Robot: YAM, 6 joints.
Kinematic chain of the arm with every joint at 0, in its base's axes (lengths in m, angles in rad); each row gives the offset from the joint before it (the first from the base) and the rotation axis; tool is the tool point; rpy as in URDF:
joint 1: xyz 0 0 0.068 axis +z
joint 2: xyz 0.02 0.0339 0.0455 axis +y
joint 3: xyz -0.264 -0.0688 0 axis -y
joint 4: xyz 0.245 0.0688 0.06 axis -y
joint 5: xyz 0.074 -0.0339 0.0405 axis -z
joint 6: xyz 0.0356 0 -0.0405 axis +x
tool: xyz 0 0 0 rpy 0 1.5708 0
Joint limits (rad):
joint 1: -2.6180..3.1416
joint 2: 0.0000..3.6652
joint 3: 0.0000..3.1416
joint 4: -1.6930..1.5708
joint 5: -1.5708..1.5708
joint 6: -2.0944..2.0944
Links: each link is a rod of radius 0.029 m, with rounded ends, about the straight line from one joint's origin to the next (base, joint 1, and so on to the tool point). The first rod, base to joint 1, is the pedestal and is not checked.
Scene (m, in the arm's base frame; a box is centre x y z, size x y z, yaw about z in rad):
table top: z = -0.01
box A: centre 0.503 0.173 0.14 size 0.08 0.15 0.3 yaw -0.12
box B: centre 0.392 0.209 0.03 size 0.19 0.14 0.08 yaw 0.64
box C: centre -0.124 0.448 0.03 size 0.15 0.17 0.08 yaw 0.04
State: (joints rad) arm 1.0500 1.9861 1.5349 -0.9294 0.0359 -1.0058
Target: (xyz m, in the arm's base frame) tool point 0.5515 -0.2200 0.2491
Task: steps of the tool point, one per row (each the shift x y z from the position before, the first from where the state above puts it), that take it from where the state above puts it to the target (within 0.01 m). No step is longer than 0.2 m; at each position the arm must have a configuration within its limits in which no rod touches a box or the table.
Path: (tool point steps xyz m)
1: 0.0926 -0.0168 0.0743
2: 0.0757 -0.0548 0.0839
3: 0.0429 -0.0824 0.0870
4: 0.0934 -0.1070 -0.0552
5: 0.0516 -0.1418 -0.0642
6: -0.0018 -0.1582 -0.0713

